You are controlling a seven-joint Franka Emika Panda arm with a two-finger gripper.
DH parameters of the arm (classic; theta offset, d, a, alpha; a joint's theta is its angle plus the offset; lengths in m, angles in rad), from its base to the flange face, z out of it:
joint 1: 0 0.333 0 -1.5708
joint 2: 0 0 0 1.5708
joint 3: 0 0.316 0.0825 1.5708
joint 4: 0 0 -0.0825 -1.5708
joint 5: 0 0.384 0 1.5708
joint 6: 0 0 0.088 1.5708
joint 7: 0 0.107 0 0
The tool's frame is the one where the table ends.
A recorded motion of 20 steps. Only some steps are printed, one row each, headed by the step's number.
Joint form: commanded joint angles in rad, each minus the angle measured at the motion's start. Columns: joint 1, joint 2, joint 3, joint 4, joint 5, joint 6, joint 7.
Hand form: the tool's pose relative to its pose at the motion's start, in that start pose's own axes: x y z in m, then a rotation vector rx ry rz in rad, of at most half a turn. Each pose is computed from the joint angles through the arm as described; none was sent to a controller.
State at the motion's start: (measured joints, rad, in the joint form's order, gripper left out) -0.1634 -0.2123 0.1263 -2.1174 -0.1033 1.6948 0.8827
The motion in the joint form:
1: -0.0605 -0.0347 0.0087 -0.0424 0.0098 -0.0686 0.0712
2: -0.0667 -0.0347 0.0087 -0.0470 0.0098 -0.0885 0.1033
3: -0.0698 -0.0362 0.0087 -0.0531 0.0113 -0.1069 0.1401
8: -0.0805 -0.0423 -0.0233 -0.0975 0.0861 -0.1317 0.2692
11: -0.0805 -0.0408 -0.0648 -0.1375 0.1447 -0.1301 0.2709
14: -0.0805 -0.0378 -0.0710 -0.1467 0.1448 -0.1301 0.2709
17: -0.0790 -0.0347 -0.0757 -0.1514 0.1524 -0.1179 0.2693
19: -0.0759 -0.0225 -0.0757 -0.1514 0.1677 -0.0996 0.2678
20: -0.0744 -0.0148 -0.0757 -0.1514 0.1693 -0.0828 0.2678
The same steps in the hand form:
1: 0.0032 0.0288 0.0147 -0.0561 -0.0641 0.1238
2: 0.0032 0.0325 0.0188 -0.0761 -0.0800 0.1611
3: 0.0018 0.0353 0.0226 -0.0950 -0.0946 0.2004
8: 0.0015 0.0480 0.0442 -0.1041 -0.2040 0.3688
11: 0.0046 0.0579 0.0642 -0.0923 -0.2949 0.4080
14: 0.0053 0.0598 0.0698 -0.1004 -0.3052 0.4122
17: 0.0065 0.0590 0.0724 -0.0910 -0.3108 0.4148
19: 0.0077 0.0536 0.0756 -0.0771 -0.3191 0.4134
20: 0.0095 0.0506 0.0775 -0.0689 -0.3148 0.4136

